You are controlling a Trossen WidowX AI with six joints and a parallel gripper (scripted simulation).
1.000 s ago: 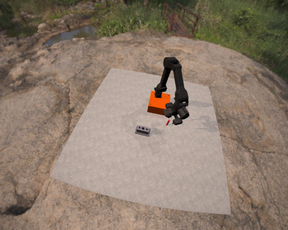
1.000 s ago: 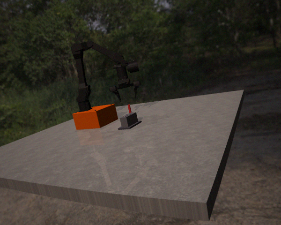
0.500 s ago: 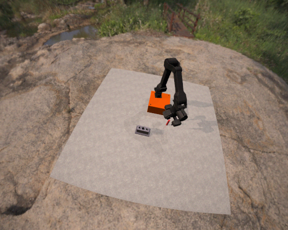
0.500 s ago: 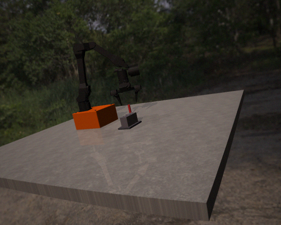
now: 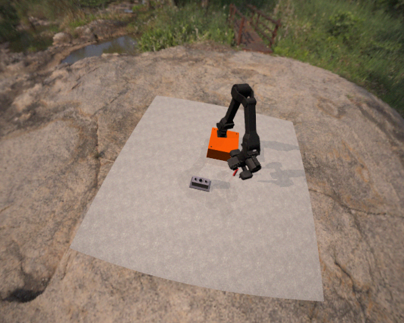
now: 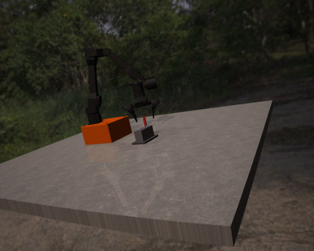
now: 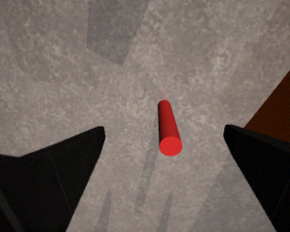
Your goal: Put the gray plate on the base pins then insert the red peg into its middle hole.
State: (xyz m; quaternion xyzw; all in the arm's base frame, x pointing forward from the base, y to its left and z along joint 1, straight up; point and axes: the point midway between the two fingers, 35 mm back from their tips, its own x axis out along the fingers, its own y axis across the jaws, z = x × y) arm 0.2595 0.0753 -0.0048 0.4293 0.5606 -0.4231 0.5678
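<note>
The red peg lies 2 cm below my gripper tip. From my gripper tip the other things lie so: base 6 cm ahead, 22 cm to the right, 5 cm below; then gray plate 6 cm ahead, 22 cm to the right, 1 cm below.
</note>
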